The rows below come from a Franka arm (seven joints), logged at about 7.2 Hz.
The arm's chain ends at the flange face. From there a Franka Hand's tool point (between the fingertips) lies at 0.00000 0.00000 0.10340 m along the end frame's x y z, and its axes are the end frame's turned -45 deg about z.
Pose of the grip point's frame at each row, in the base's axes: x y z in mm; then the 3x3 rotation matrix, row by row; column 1 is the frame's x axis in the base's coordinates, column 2 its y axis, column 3 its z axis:
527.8, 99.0, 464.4; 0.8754, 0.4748, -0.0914; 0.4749, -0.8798, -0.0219; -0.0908, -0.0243, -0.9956
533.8, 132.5, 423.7; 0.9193, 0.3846, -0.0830; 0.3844, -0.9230, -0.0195; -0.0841, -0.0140, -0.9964
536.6, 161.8, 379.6; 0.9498, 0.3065, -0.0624; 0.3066, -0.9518, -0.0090; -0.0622, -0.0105, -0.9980
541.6, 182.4, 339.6; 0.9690, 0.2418, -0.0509; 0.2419, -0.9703, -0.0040; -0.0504, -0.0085, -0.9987
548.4, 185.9, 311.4; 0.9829, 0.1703, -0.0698; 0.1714, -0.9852, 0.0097; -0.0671, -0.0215, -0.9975
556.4, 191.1, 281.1; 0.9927, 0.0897, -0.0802; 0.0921, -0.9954, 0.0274; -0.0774, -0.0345, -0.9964
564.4, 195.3, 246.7; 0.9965, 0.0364, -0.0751; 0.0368, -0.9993, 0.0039; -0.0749, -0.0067, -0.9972
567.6, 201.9, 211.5; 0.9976, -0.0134, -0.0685; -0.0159, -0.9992, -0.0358; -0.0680, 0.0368, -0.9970
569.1, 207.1, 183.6; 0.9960, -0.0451, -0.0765; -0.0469, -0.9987, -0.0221; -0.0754, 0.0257, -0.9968
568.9, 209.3, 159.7; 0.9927, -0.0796, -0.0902; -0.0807, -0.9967, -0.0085; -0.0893, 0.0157, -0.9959
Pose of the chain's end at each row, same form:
537.3, 101.3, 567.3; 0.9547, -0.2833, -0.0914; -0.2863, -0.9579, -0.0219; -0.0814, 0.0470, -0.9956
542.4, 134.5, 526.7; 0.9220, -0.3781, -0.0830; -0.3808, -0.9245, -0.0195; -0.0694, 0.0496, -0.9964
543.1, 162.7, 482.8; 0.8883, -0.4549, -0.0624; -0.4562, -0.8898, -0.0090; -0.0514, 0.0366, -0.9980
546.9, 182.8, 442.9; 0.8562, -0.5142, -0.0509; -0.5151, -0.8572, -0.0040; -0.0416, 0.0296, -0.9987
555.6, 184.9, 414.5; 0.8154, -0.5746, -0.0698; -0.5754, -0.8178, 0.0097; -0.0626, 0.0322, -0.9975
564.7, 188.3, 384.1; 0.7654, -0.6385, -0.0802; -0.6387, -0.7690, 0.0274; -0.0791, 0.0303, -0.9964
572.2, 194.9, 349.8; 0.7304, -0.6789, -0.0751; -0.6806, -0.7326, 0.0039; -0.0577, 0.0482, -0.9972
574.7, 205.6, 314.6; 0.6959, -0.7149, -0.0685; -0.7178, -0.6953, -0.0358; -0.0221, 0.0741, -0.9970
577.0, 209.4, 286.7; 0.6724, -0.7362, -0.0765; -0.7394, -0.6730, -0.0221; -0.0351, 0.0715, -0.9968
578.2, 210.2, 262.7; 0.6457, -0.7582, -0.0902; -0.7618, -0.6477, -0.0085; -0.0520, 0.0742, -0.9959

